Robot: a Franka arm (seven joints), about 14 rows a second.
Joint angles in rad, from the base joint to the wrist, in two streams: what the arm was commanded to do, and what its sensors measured. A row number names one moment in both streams.
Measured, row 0:
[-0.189 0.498 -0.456 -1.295 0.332 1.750 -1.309]
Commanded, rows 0 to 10:
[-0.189 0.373 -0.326 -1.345 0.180 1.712 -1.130]
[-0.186 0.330 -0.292 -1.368 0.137 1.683 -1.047]
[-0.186 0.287 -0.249 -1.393 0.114 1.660 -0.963]
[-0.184 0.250 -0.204 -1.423 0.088 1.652 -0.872]
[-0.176 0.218 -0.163 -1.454 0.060 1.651 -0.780]
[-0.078 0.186 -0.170 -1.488 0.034 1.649 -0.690]
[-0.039 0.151 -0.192 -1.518 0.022 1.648 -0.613]
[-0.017 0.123 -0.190 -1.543 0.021 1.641 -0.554]
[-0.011 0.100 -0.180 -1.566 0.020 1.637 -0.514]
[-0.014 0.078 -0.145 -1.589 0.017 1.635 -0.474]
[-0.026 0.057 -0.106 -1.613 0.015 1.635 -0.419]
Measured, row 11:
[-0.007 0.132 -0.151 -1.528 0.035 1.634 -0.497]
